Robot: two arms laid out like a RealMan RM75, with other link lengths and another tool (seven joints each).
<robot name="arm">
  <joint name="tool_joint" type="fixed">
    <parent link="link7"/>
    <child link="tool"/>
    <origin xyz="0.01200 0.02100 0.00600" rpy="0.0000 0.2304 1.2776"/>
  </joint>
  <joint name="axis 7" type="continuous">
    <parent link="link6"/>
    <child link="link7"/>
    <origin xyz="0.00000 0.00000 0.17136" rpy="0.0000 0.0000 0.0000"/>
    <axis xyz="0 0 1"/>
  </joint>
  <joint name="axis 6" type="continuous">
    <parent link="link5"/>
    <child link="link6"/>
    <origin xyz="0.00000 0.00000 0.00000" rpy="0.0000 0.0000 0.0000"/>
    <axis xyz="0 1 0"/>
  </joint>
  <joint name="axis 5" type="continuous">
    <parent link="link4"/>
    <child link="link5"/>
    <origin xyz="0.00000 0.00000 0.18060" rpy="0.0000 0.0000 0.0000"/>
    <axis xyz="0 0 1"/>
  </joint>
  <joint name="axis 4" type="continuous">
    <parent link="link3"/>
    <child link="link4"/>
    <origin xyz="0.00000 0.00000 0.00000" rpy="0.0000 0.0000 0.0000"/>
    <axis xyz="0 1 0"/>
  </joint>
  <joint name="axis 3" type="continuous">
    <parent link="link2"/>
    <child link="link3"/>
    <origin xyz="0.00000 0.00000 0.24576" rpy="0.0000 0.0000 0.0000"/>
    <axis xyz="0 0 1"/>
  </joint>
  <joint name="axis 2" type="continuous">
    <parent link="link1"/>
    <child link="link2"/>
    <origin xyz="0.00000 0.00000 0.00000" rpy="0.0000 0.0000 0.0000"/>
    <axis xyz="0 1 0"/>
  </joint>
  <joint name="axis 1" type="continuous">
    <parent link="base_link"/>
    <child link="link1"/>
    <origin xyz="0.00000 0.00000 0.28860" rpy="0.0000 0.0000 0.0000"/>
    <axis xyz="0 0 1"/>
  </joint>
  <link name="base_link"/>
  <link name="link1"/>
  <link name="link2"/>
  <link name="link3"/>
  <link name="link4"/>
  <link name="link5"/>
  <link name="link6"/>
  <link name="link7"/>
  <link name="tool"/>
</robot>
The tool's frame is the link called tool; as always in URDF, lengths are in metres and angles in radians. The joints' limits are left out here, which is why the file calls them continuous.
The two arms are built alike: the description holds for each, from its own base.
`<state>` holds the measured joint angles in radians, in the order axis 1, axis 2, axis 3, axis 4, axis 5, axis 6, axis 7, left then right.
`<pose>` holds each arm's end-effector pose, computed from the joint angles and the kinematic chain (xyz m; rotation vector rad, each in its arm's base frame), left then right.
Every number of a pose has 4 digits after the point. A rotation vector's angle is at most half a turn.
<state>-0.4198 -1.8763 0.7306 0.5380 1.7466 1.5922 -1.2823 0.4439 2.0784 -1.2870 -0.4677 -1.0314 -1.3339 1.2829</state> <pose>-0.2510 0.2962 0.1000 -2.2599 1.0866 -0.5110 0.1790 0.3052 0.0011 1.5178 -1.9893 -1.1044</pose>
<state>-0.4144 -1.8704 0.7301 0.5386 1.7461 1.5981 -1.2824 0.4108 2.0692 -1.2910 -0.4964 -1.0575 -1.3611 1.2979</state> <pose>-0.2528 0.2946 0.1023 -2.2616 1.0860 -0.5080 0.1844 0.2959 0.0043 1.5292 -1.9848 -1.0759</pose>
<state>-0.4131 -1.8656 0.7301 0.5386 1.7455 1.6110 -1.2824 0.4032 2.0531 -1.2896 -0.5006 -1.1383 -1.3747 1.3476</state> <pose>-0.2525 0.2929 0.1041 -2.2618 1.0929 -0.5169 0.1931 0.2867 0.0006 1.5262 -2.0296 -0.9681</pose>
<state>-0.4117 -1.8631 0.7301 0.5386 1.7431 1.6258 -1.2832 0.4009 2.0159 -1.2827 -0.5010 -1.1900 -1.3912 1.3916</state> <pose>-0.2514 0.2909 0.1053 -2.2602 1.0984 -0.5319 0.2049 0.2838 0.0078 1.5289 -2.0721 -0.8981</pose>
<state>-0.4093 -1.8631 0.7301 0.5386 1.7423 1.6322 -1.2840 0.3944 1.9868 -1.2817 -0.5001 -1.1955 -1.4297 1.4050</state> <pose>-0.2512 0.2895 0.1054 -2.2607 1.0976 -0.5391 0.2101 0.2800 0.0176 1.5342 -2.0647 -0.8744</pose>
